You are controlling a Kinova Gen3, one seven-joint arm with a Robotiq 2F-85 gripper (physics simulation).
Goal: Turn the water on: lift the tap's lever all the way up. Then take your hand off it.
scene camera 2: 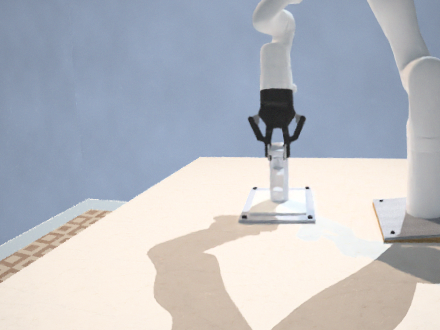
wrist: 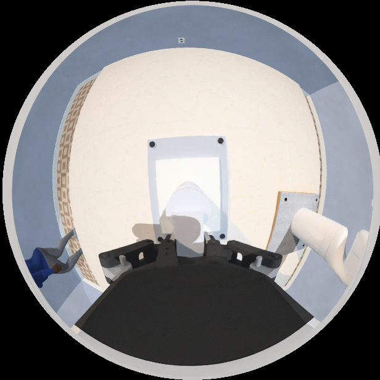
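Pixels of known places: gripper, fingertip midpoint: (scene camera 2: 277, 160); arm's base at its link origin: (scene camera 2: 426, 210).
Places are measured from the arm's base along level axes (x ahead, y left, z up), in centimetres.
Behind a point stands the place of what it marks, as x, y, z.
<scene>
A white tap (scene camera 2: 279, 177) {33.7, 3.8, 6.8} (wrist: 186, 196) stands upright on a flat square base plate (scene camera 2: 247, 212) {40.7, 6.5, -1.3} (wrist: 154, 175) with dark corner bolts. Its lever (scene camera 2: 277, 146) {34.5, 2.2, 13.5} (wrist: 188, 225) is the pale block at the top of the tap, and it points toward the gripper's side in the wrist view. My gripper (scene camera 2: 277, 153) {34.7, 1.8, 10.2} (wrist: 189, 238) points down over the tap and is shut on the lever, one finger on each side. The fingers partly hide the lever in the scene view, and its exact tilt is hard to tell.
The arm's white base column (scene camera 2: 425, 165) {1.8, 4.9, 11.3} (wrist: 317, 230) stands on a grey mounting plate (scene camera 2: 395, 222) {7.2, 6.6, -0.7} (wrist: 286, 212) to the right of the tap. The table top (scene camera 2: 100, 280) {52.7, 42.6, -2.1} (wrist: 115, 115) carries the arm's shadows. A person (wrist: 42, 262) shows beyond the table's left edge in the wrist view.
</scene>
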